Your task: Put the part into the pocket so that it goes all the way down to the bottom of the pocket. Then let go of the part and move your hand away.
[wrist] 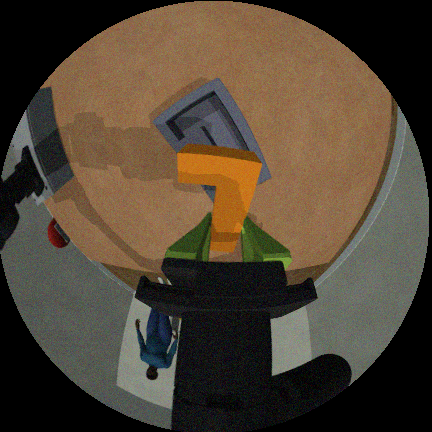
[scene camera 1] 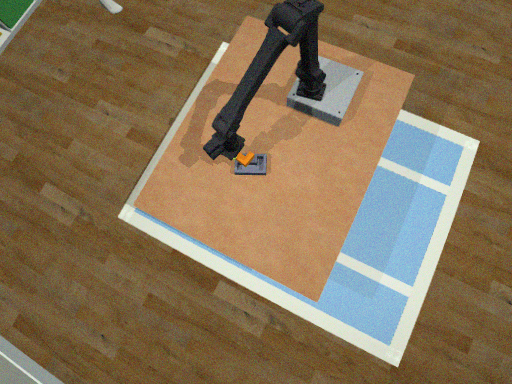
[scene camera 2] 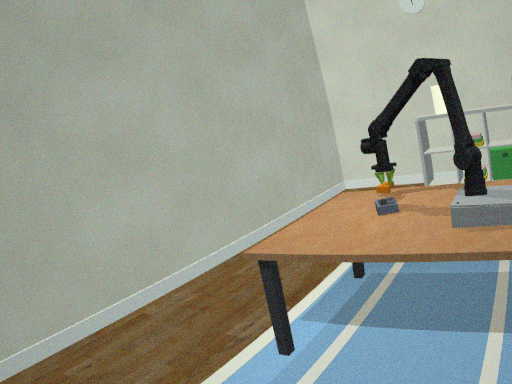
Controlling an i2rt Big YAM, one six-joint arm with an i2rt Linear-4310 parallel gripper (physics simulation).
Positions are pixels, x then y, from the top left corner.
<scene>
my gripper: holds an orange L-shaped part [wrist: 234,172]
</scene>
